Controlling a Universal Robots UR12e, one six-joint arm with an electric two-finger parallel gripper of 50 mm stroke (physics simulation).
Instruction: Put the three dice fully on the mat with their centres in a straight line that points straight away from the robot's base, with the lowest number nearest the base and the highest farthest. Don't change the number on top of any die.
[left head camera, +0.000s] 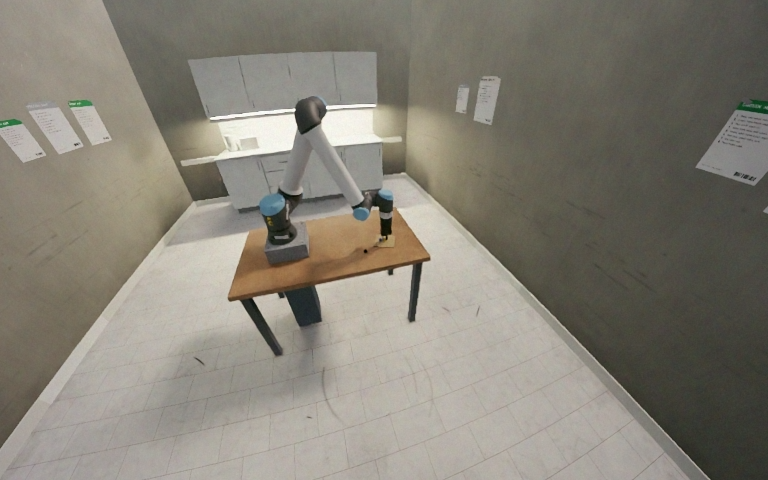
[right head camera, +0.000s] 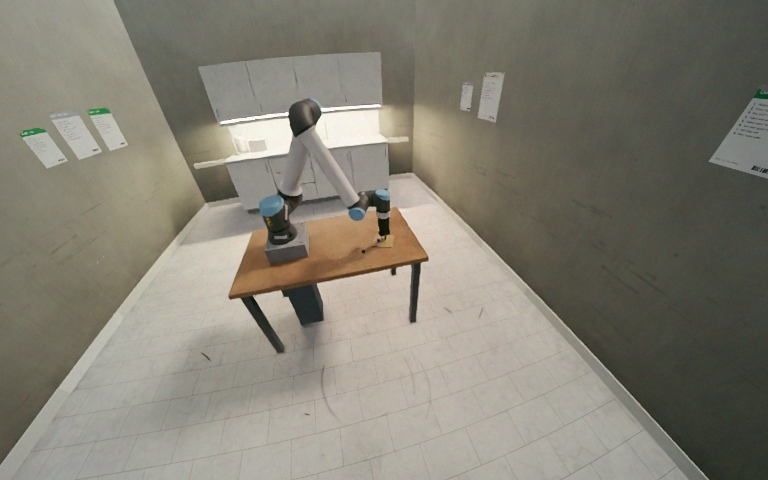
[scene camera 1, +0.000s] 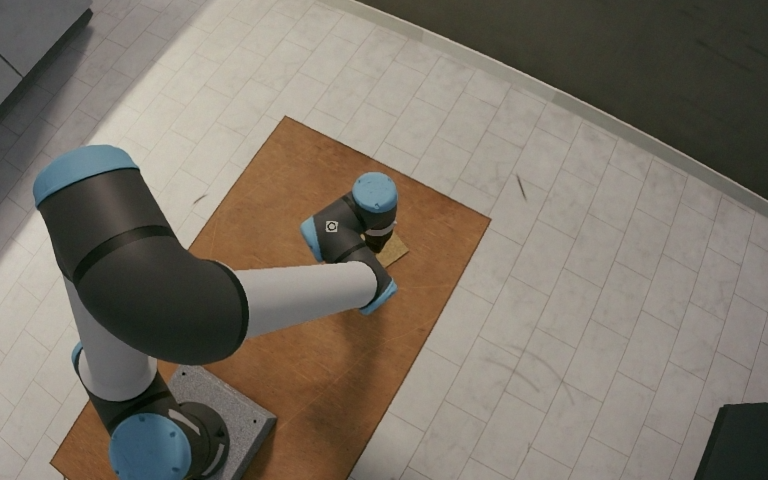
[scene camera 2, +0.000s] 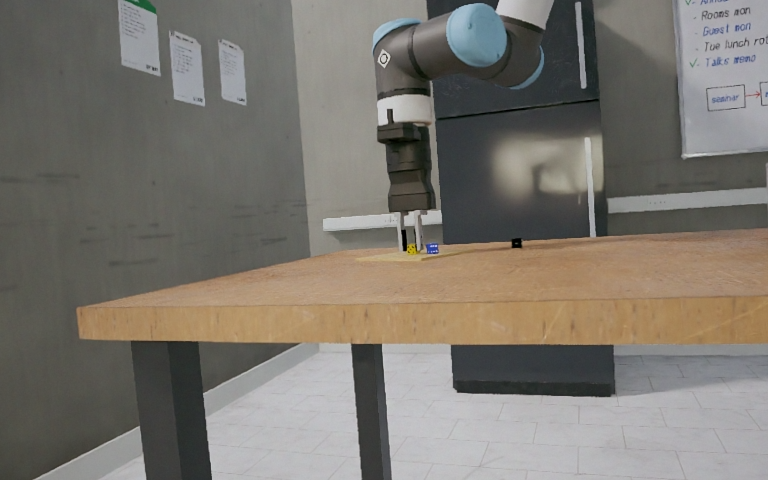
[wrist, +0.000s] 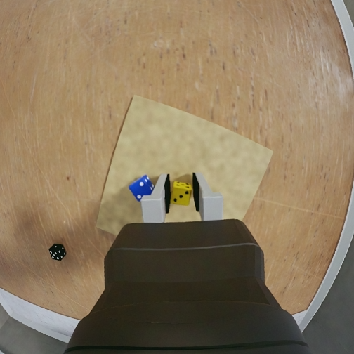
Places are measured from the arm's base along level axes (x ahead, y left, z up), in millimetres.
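Pixels of known places: gripper, fingertip midpoint: (left head camera: 384, 239) (right head camera: 383, 239) (scene camera 2: 411, 250); arm's base at its link origin: (left head camera: 283, 235) (right head camera: 283, 235).
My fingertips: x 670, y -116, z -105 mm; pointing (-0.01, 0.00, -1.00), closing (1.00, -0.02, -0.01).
For each thing: its top centre in the pictures, then the offset to it from my fingertips. Level surfaces: height alone.
- yellow die at its top centre: (scene camera 2: 412, 244) dy -7, dx -1, dz +10 mm
- tan mat at its top centre: (scene camera 2: 414, 253) (scene camera 1: 373, 245) (right head camera: 383, 240) (left head camera: 384, 240) dy -9, dx -2, dz -6 mm
- blue die at its top centre: (scene camera 2: 432, 243) dy +0, dx -35, dz +10 mm
- black die at its top centre: (scene camera 2: 516, 238) (left head camera: 365, 250) (right head camera: 363, 250) dy -81, dx -163, dz +6 mm
- wooden table at its surface level: dz -10 mm
The yellow die (wrist: 181, 193) (scene camera 2: 411, 249) sits on the tan mat (wrist: 200, 135) (scene camera 2: 376, 257) (scene camera 1: 398, 249), between my fingers with a gap on each side. My gripper (wrist: 181, 184) (scene camera 2: 410, 246) is open, its fingertips down around the yellow die close to the mat. The blue die (wrist: 142, 187) (scene camera 2: 432, 248) sits on the mat just left of my left finger in the wrist view, near the mat's edge. The black die (wrist: 58, 252) (scene camera 2: 516, 242) (left head camera: 365, 250) (right head camera: 363, 250) lies on the table off the mat, on the base side. The top numbers are hard to read with certainty.
The wooden table (left head camera: 334, 263) (scene camera 1: 317, 169) carries the robot's base on a grey block (left head camera: 287, 250) (scene camera 1: 249, 413) at its other end. The blue die is close beside my finger. A dark cabinet (scene camera 2: 521, 181) stands behind the table in scene camera 2.
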